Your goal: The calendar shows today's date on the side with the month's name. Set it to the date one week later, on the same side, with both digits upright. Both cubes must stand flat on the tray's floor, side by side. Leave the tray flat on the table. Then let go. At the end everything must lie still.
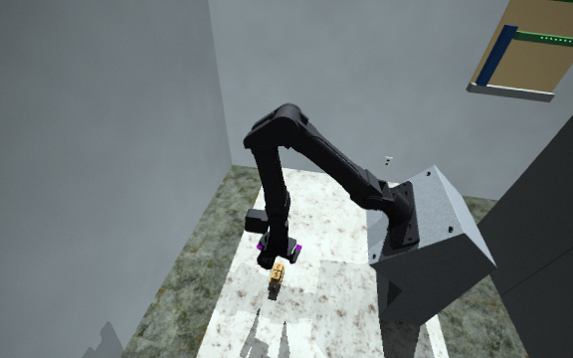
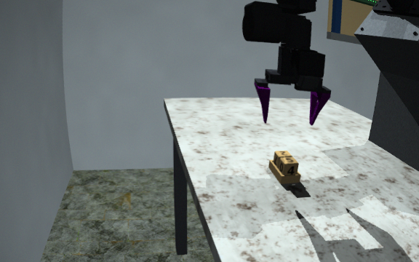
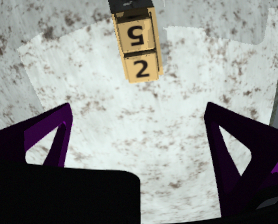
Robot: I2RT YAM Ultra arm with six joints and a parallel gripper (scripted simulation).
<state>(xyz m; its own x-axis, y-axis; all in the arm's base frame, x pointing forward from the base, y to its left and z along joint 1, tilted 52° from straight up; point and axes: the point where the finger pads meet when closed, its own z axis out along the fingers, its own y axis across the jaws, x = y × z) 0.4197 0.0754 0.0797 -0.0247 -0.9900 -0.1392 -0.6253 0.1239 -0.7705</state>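
Now: the wooden digit cube 90 mm below my hand.
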